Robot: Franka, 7 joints.
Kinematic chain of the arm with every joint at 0, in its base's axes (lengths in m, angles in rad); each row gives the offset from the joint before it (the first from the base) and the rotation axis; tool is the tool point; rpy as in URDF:
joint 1: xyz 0 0 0.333 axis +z
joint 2: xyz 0 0 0 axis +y
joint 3: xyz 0 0 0.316 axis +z
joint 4: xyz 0.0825 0 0 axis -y
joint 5: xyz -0.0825 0 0.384 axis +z
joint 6: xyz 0 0 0 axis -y
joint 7: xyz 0.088 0 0 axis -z
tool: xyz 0 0 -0.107 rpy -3.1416 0 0
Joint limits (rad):
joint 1: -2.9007..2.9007
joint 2: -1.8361..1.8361
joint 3: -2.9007..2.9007
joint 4: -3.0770..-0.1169
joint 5: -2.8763..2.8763
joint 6: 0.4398..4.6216
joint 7: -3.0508..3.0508
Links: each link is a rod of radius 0.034 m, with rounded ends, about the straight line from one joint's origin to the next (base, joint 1, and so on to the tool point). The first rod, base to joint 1, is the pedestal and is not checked.
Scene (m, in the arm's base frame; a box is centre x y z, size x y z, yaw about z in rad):
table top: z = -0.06
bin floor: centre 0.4 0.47 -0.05 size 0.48 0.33 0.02 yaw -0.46
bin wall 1: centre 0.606 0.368 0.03 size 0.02 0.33 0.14 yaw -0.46
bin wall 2: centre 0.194 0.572 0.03 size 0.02 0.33 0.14 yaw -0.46
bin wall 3: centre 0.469 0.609 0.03 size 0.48 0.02 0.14 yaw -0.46
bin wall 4: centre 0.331 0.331 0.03 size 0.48 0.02 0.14 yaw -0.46
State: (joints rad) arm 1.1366 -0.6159 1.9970 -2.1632 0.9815 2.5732 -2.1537
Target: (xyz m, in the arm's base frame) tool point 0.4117 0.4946 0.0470
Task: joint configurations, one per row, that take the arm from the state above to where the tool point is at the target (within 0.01 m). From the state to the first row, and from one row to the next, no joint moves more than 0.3 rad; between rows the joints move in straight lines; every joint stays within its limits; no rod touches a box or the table.
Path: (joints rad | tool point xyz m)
1: 1.0139 -0.3382 1.7582 -2.0865 0.9799 2.6060 -2.1537 | -0.5586 0.1912 0.4358
2: 0.8912 -0.0605 1.5195 -2.0097 0.9783 2.6387 -2.1537 | -0.4355 0.4039 0.5183
3: 0.7685 0.2172 1.2807 -1.9330 0.9766 2.6715 -2.1537 | -0.2241 0.5774 0.5103
4: 0.6458 0.4950 1.0419 -1.8563 0.9750 2.7043 -2.1537 | 0.0271 0.6602 0.4111
5: 0.5231 0.7727 0.8032 -1.7796 0.9734 2.7371 -2.1537 | 0.2569 0.6291 0.2438
6: 0.4004 1.0504 0.5644 -1.7028 0.9718 2.7698 -2.1537 | 0.4117 0.4946 0.0470

